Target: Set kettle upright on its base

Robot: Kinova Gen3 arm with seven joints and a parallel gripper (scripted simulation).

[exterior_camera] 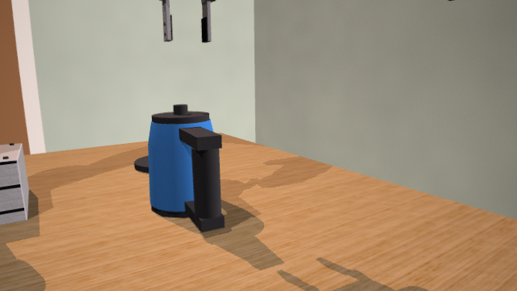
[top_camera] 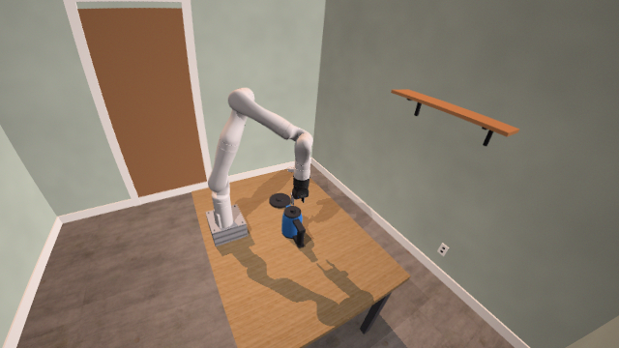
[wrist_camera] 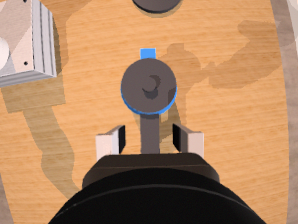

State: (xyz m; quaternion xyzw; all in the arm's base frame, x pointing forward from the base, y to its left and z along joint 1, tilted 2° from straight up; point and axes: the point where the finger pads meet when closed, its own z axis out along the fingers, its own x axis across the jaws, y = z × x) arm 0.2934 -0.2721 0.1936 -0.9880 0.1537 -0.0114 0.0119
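My gripper is now 210 mm above the blue kettle, 30 mm to the right of it and 10 mm short of it. Also, from my hand: round black base 340 mm to the left, 280 mm below, 140 mm ahead.
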